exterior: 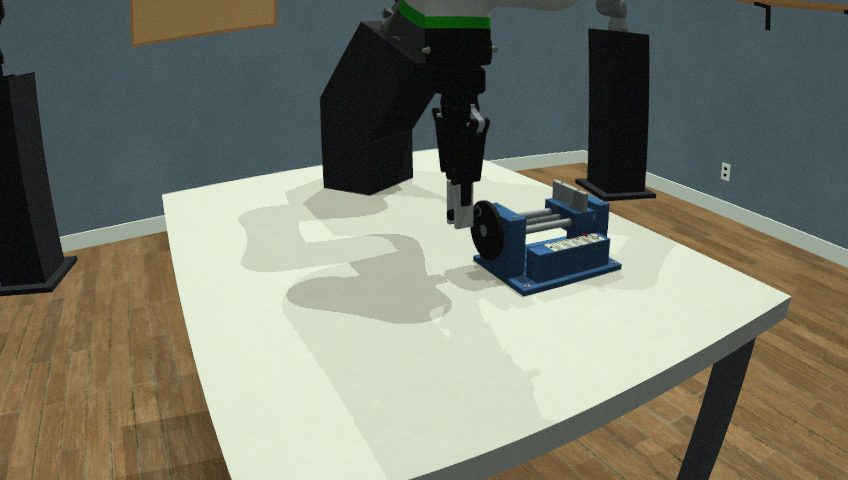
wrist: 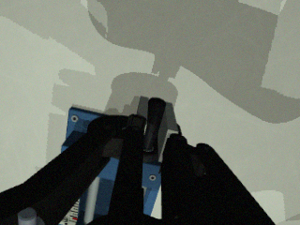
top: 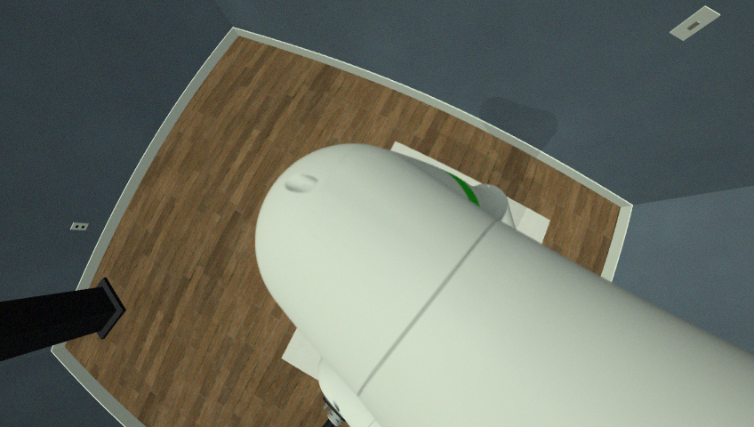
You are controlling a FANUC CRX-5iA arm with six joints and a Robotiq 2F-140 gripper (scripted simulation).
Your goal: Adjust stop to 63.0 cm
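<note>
My gripper is now 19 cm to the right of the stop block, 3 cm above it and 1 cm past it. Also, from my hand: handwheel 2 cm to the left, 2 cm below.
</note>
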